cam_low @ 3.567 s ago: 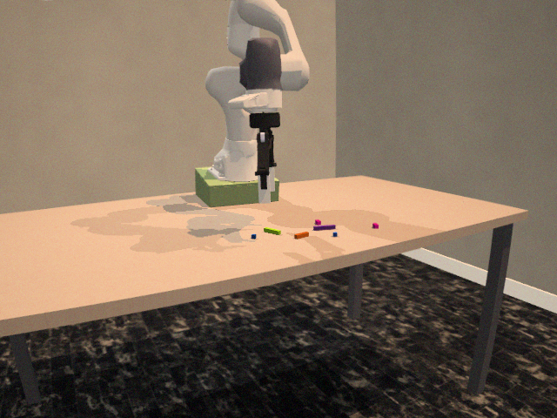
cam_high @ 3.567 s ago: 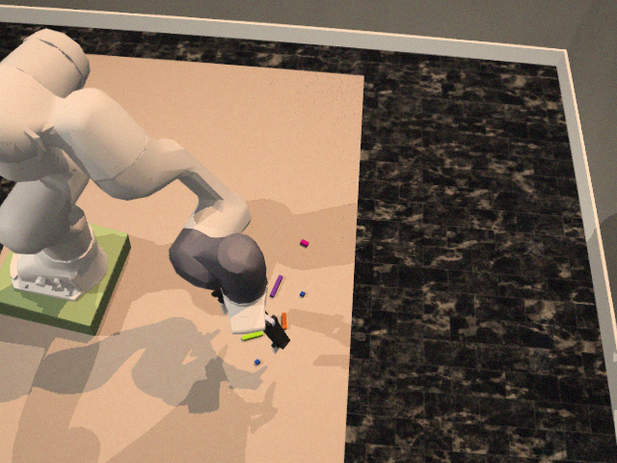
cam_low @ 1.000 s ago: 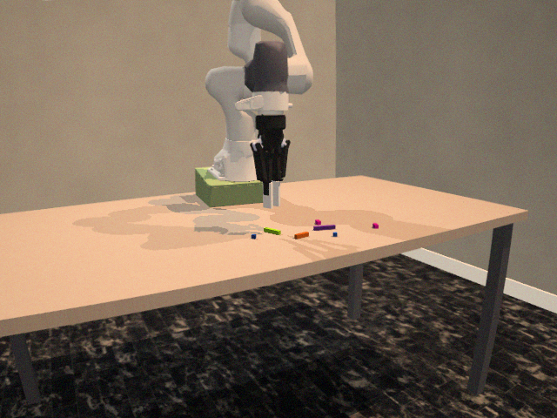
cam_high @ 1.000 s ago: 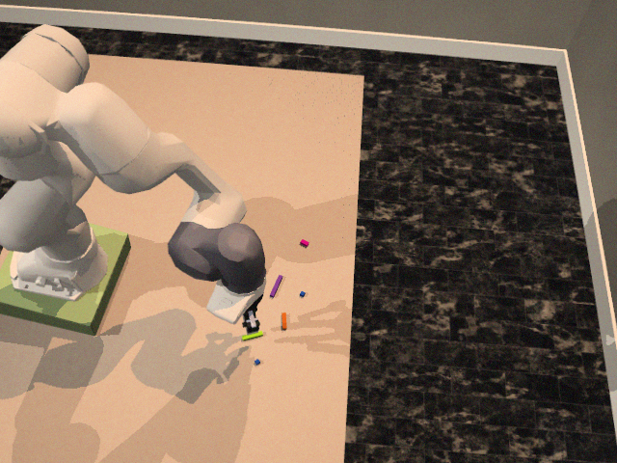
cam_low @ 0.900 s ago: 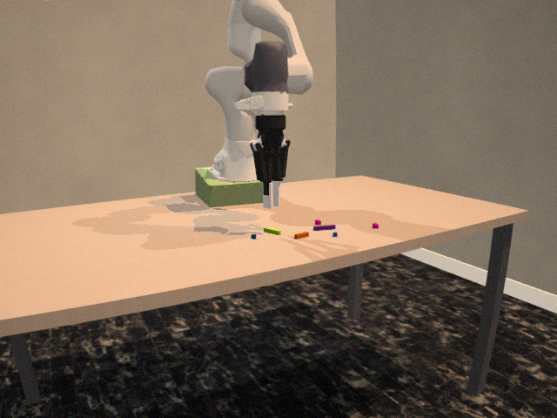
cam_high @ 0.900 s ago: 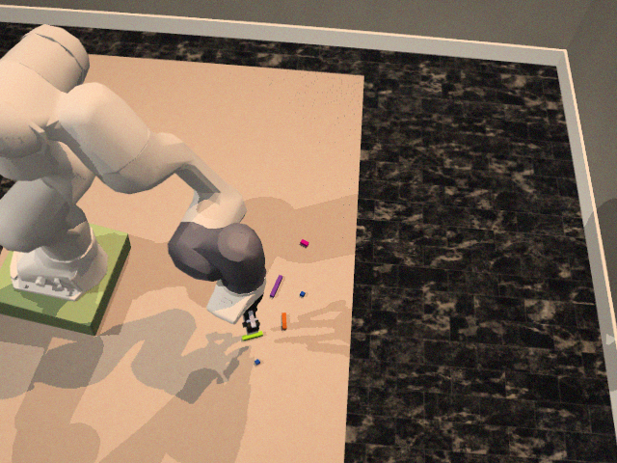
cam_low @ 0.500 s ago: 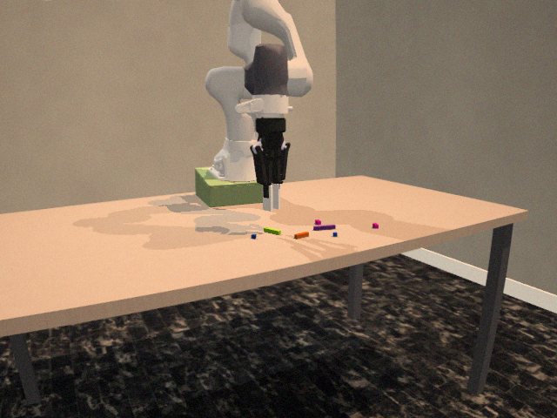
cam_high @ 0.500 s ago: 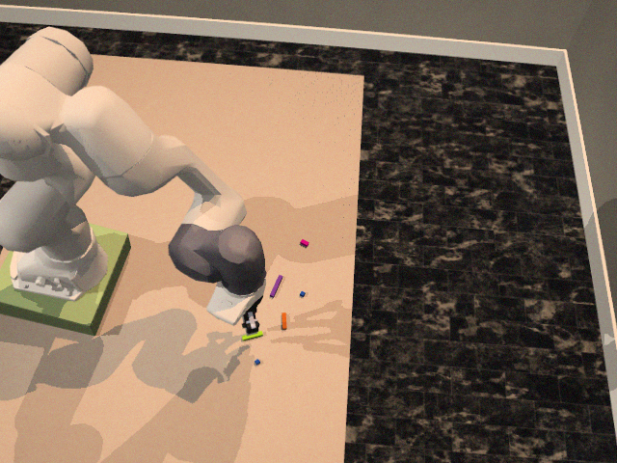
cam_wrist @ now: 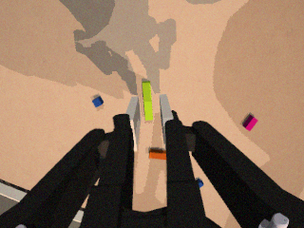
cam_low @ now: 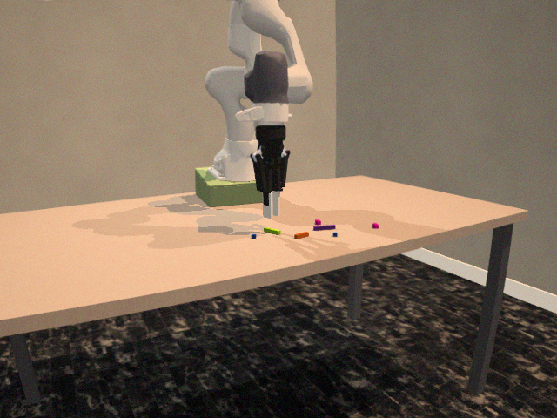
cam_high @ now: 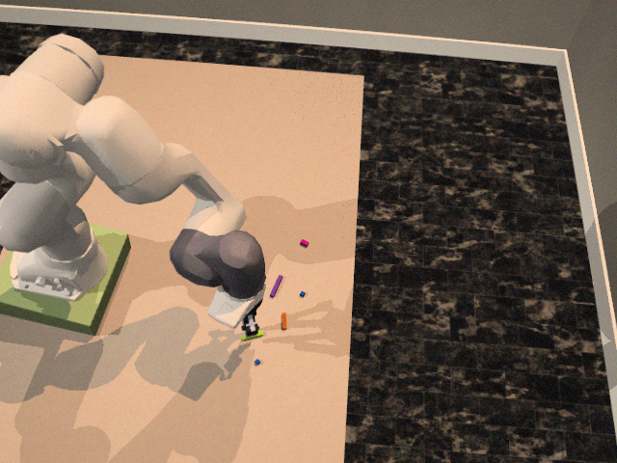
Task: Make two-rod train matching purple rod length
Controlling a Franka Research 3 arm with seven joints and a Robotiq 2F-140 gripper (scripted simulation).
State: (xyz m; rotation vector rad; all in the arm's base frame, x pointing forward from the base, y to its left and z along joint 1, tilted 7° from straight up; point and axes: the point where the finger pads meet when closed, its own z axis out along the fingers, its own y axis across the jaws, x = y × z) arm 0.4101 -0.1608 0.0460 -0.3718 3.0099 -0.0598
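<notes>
My hand is 70 mm above the lime rod. The rest, counted from my hand: orange rod 80 mm ahead, 30 mm to the left, 70 mm below; purple rod 60 mm ahead, 130 mm to the left, 70 mm below.
</notes>
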